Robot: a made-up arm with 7 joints.
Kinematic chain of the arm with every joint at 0, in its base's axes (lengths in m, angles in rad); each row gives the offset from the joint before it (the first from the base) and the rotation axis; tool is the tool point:
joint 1: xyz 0 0 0.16 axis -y
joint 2: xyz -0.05 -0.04 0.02 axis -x
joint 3: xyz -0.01 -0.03 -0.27 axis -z
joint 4: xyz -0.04 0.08 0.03 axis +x
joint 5: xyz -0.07 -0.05 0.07 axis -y
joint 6: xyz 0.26 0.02 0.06 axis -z
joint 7: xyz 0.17 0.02 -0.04 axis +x
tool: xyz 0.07 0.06 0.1
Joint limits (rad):
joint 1: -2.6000..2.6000
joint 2: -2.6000..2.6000
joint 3: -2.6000..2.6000
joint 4: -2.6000..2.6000
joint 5: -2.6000..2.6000
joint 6: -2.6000..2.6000
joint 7: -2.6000..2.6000
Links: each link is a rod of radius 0.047 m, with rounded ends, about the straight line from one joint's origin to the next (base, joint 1, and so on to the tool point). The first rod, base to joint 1, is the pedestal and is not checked.
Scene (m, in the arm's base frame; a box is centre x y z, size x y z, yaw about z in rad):
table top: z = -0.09
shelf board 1: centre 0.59 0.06 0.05 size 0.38 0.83 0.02 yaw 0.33
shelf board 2: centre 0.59 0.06 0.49 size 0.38 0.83 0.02 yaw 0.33
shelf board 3: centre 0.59 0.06 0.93 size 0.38 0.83 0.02 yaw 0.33
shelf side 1: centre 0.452 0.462 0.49 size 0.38 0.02 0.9 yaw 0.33
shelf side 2: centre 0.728 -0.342 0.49 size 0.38 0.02 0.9 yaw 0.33
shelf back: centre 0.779 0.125 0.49 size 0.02 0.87 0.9 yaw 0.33
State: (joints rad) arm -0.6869 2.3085 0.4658 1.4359 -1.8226 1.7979 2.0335
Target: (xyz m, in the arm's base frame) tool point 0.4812 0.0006 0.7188
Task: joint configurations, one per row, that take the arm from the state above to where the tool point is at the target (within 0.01 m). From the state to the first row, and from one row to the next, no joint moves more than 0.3 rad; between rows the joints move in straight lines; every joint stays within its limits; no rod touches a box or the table.
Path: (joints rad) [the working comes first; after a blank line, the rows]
Joints at the target: -1.2360 2.6000 -0.8510 0.9800 -2.6000 0.7524 2.5414
Straight joint move there: clear.

1: -0.7967 2.3668 0.2024 1.3447 -1.9781 1.5888 2.1351
2: -0.9065 2.4251 -0.0609 1.2536 -2.1336 1.3797 2.2366
3: -1.0164 2.4834 -0.3243 1.1624 -2.2890 1.1706 2.3382
4: -1.1262 2.5417 -0.5876 1.0712 -2.4445 0.9615 2.4398
5: -1.2360 2.6000 -0.8510 0.9800 -2.6000 0.7524 2.5414

